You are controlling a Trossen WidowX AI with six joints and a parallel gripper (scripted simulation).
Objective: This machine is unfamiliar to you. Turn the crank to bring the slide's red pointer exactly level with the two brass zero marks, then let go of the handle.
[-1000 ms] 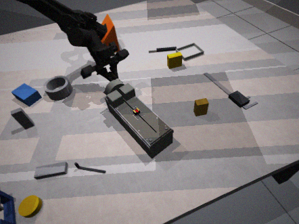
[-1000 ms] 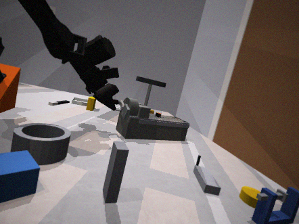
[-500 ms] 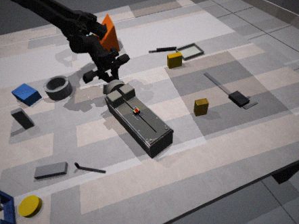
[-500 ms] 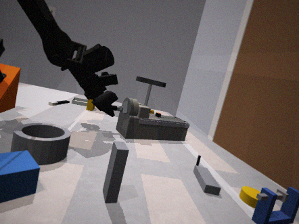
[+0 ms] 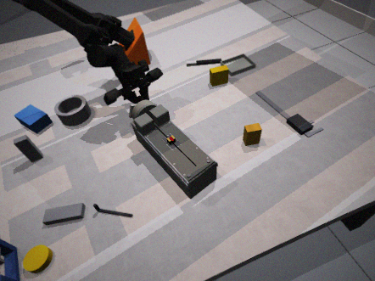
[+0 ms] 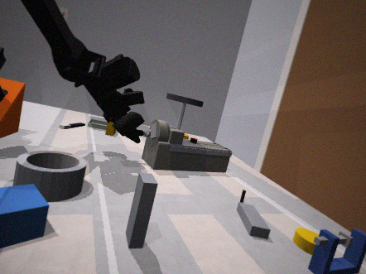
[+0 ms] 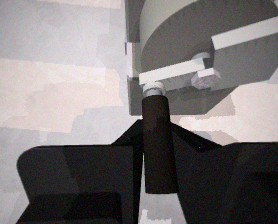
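Right now my gripper tip is 2 cm past the dark crank handle, 1 cm to the left of it and 3 cm below it. The rest, counted from my gripper tip: black hex key (27 cm ahead, 15 cm to the right, 4 cm below); blue block (12 cm behind, 37 cm to the right, 3 cm below); red pointer (16 cm ahead, 4 cm to the left, 3 cm above).
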